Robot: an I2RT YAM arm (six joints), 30 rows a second.
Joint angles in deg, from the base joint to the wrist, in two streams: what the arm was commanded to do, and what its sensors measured. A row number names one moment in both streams.
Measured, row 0:
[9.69, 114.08, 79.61, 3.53, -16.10, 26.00]
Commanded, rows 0 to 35:
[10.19, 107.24, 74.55, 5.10, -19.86, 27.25]
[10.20, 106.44, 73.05, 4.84, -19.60, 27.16]
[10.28, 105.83, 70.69, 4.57, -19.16, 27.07]
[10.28, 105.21, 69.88, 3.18, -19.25, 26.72]
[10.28, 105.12, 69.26, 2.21, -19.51, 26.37]
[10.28, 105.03, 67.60, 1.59, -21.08, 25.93]
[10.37, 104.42, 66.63, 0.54, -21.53, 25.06]
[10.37, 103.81, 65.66, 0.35, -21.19, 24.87]
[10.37, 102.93, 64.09, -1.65, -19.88, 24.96]
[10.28, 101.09, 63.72, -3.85, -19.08, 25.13]
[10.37, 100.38, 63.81, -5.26, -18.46, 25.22]
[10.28, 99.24, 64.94, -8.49, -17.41, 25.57]
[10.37, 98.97, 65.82, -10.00, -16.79, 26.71]
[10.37, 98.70, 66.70, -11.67, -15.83, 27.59]
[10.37, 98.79, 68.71, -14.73, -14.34, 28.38]
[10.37, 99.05, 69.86, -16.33, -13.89, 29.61]
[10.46, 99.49, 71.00, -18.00, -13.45, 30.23]
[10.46, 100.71, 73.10, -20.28, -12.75, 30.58]
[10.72, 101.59, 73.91, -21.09, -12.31, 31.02]
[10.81, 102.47, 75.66, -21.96, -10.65, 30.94]
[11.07, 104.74, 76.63, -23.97, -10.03, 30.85]
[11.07, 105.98, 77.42, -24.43, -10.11, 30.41]
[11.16, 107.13, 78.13, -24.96, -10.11, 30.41]
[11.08, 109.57, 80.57, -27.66, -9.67, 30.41]
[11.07, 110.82, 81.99, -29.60, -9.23, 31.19]
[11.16, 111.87, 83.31, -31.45, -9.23, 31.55]
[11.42, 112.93, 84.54, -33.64, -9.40, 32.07]
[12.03, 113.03, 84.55, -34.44, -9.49, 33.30]
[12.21, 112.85, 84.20, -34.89, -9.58, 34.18]
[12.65, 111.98, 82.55, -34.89, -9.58, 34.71]
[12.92, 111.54, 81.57, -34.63, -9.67, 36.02]
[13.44, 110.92, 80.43, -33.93, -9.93, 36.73]
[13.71, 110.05, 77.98, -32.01, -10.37, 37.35]
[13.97, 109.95, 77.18, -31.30, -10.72, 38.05]
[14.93, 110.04, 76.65, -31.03, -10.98, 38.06]
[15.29, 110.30, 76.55, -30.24, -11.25, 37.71]
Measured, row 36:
[13.54, 112.84, 77.76, -31.18, -11.05, 35.51]
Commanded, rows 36 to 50:
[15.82, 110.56, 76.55, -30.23, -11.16, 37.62]
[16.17, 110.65, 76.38, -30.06, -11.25, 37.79]
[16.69, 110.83, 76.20, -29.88, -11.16, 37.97]
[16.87, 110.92, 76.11, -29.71, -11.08, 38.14]
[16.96, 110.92, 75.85, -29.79, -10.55, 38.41]
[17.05, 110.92, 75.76, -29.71, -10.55, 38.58]
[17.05, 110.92, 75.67, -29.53, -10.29, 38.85]
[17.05, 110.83, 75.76, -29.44, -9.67, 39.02]
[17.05, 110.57, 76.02, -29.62, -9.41, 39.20]
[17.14, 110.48, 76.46, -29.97, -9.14, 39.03]
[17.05, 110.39, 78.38, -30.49, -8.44, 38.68]
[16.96, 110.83, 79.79, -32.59, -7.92, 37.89]
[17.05, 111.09, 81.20, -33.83, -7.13, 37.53]
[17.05, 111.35, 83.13, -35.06, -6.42, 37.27]
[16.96, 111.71, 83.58, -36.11, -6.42, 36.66]
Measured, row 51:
[16.93, 112.84, 78.46, -33.43, -9.30, 38.04]
